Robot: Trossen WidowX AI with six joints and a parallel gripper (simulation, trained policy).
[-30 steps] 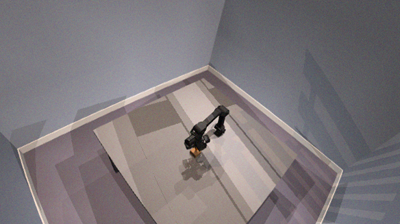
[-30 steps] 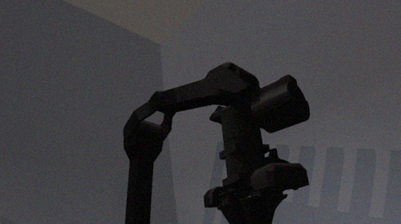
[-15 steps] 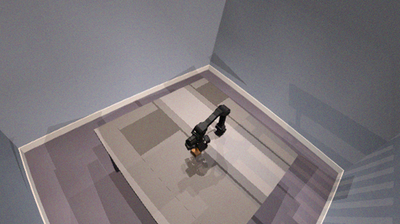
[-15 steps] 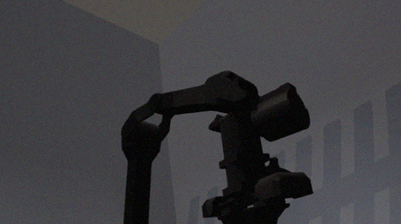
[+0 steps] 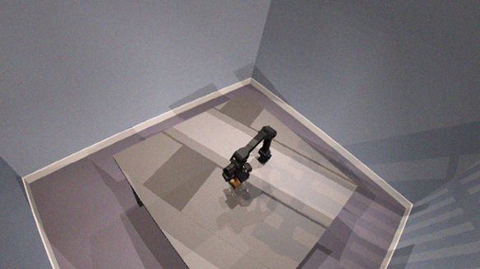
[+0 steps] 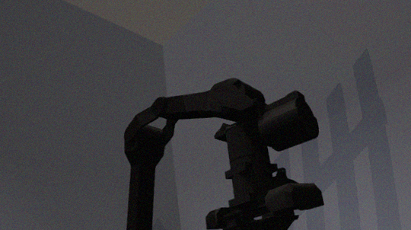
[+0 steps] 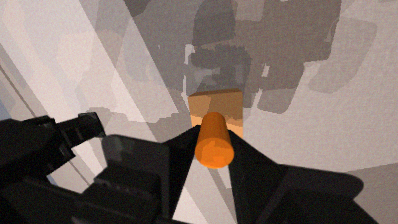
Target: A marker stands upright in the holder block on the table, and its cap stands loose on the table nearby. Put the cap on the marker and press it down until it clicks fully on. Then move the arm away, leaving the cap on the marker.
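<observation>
The orange cap lies 10 mm above my gripper tip.
</observation>
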